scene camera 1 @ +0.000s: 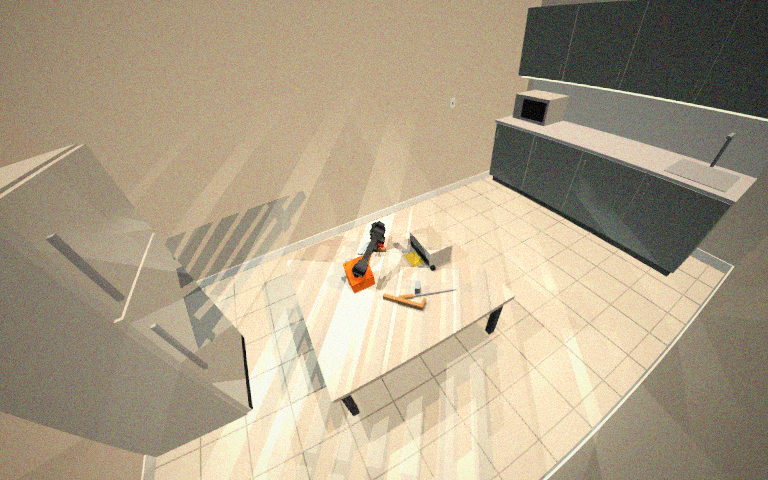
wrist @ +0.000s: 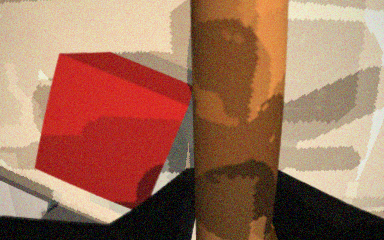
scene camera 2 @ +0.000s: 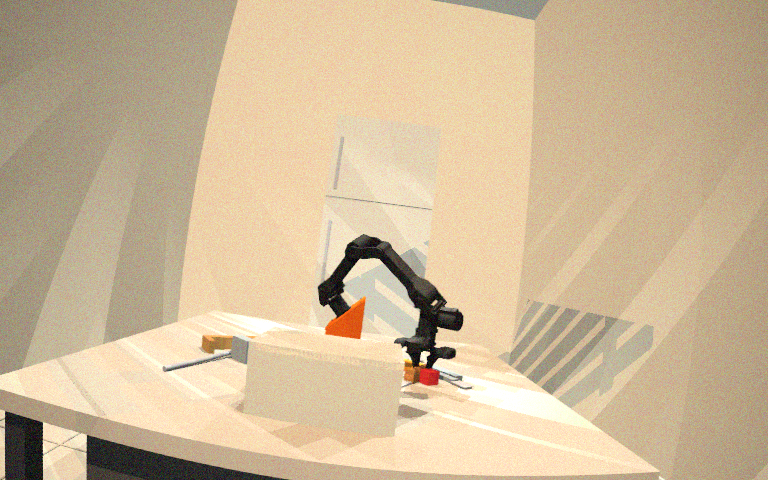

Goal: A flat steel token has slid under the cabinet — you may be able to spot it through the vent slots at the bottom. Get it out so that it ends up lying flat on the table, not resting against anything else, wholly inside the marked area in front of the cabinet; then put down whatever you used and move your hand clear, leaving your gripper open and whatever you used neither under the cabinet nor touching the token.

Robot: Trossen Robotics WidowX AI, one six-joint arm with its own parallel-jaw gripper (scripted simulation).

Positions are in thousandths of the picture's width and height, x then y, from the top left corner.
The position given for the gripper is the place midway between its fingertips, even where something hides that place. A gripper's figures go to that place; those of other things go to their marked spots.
Scene:
The gripper (wrist: 598,740): 0.11 m from the lens. A red cube (wrist: 288,510) is 0.07 m from the lens.

